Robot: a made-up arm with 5 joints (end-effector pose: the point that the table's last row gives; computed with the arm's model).
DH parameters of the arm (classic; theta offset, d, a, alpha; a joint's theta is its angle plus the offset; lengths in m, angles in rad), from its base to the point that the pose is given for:
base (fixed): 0 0 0.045 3.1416
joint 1: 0 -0.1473 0.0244 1.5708
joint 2: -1.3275 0 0.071 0
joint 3: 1.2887 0 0.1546 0
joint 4: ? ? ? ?
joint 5: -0.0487 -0.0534 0 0
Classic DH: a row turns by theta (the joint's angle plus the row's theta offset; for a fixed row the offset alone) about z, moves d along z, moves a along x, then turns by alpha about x.
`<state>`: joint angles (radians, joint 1 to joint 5).
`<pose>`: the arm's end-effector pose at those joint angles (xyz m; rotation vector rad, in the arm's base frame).
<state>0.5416 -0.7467 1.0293 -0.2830 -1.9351</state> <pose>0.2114 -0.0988 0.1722 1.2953 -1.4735 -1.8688</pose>
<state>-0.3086 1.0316 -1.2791 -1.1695 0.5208</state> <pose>0.2817 0.0766 0.2644 -0.2448 -2.9881 0.0879</pose>
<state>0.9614 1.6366 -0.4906 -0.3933 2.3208</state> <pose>0.1605 -0.1635 -0.0491 -0.8757 0.0403 1.2325</pose>
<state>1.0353 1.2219 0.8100 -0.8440 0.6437</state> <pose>0.0723 -0.0438 -0.0358 -0.2809 -0.2647 -0.4349</pose>
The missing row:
joint 4: -1.532 0.0011 0 1.5708
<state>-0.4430 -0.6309 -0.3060 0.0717 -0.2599</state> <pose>0.1519 0.0519 0.3817 0.8944 -2.2669 0.0602</pose>
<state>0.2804 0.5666 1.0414 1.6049 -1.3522</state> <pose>0.0672 -0.0053 0.0455 -0.9596 1.5298 -1.2529</pose>
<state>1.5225 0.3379 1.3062 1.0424 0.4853</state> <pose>0.0466 -0.0100 0.0287 0.9691 0.6506 -0.9665</pose>
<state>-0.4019 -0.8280 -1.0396 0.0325 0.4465</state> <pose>-0.0287 -0.0301 0.4040 -0.0059 2.8944 0.1498</pose>
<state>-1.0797 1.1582 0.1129 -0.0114 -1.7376</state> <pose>0.1205 0.1434 -0.0374 0.3146 -0.0436 -0.7008</pose>
